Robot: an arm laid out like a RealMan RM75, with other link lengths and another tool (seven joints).
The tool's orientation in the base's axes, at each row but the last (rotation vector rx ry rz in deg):
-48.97, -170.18, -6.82
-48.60, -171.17, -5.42
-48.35, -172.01, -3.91
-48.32, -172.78, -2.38
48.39, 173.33, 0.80
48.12, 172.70, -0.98
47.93, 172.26, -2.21
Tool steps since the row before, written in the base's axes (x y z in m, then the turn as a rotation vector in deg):
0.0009, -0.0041, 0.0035, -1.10, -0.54, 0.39
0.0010, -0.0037, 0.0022, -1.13, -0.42, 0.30
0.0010, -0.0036, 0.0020, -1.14, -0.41, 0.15
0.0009, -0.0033, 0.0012, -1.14, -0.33, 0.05
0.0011, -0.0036, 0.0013, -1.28, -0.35, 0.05
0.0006, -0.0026, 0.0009, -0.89, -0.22, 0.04
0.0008, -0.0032, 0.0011, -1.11, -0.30, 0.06
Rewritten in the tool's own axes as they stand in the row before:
-0.0027, -0.0028, -0.0039, 0.67, -1.02, -0.41
-0.0027, -0.0025, -0.0025, 0.76, -0.94, -0.31
-0.0027, -0.0025, -0.0022, 0.76, -0.94, -0.16
-0.0025, -0.0023, -0.0013, 0.80, -0.87, -0.06
-0.0028, -0.0025, -0.0013, 0.91, -0.96, -0.06
-0.0019, -0.0019, -0.0009, 0.65, -0.65, -0.05
-0.0024, -0.0023, -0.0010, 0.79, -0.83, -0.07

